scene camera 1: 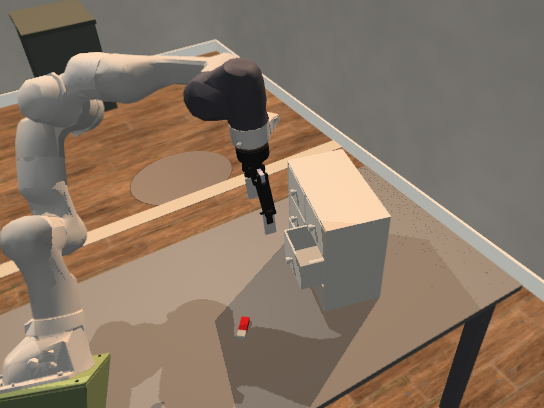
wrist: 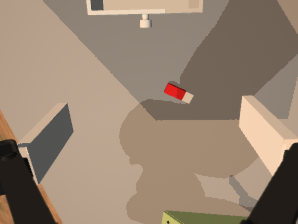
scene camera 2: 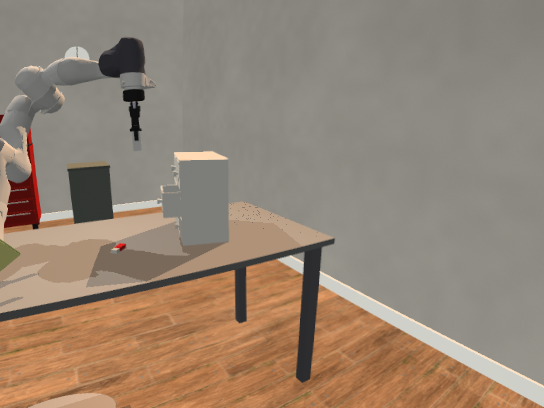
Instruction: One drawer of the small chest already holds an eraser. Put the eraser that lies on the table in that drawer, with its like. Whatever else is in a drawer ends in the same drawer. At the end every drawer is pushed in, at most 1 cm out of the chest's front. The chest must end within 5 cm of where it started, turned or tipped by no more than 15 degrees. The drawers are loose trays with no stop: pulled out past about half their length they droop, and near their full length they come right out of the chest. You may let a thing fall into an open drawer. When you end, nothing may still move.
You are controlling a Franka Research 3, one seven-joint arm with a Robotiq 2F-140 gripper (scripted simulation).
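Labels:
The wrist view has the pale chest out of frame, but you can see it in scene camera 1 and in scene camera 2. There's a spot on the chest (scene camera 2: 204, 190) that is the same spot as (scene camera 1: 355, 255).

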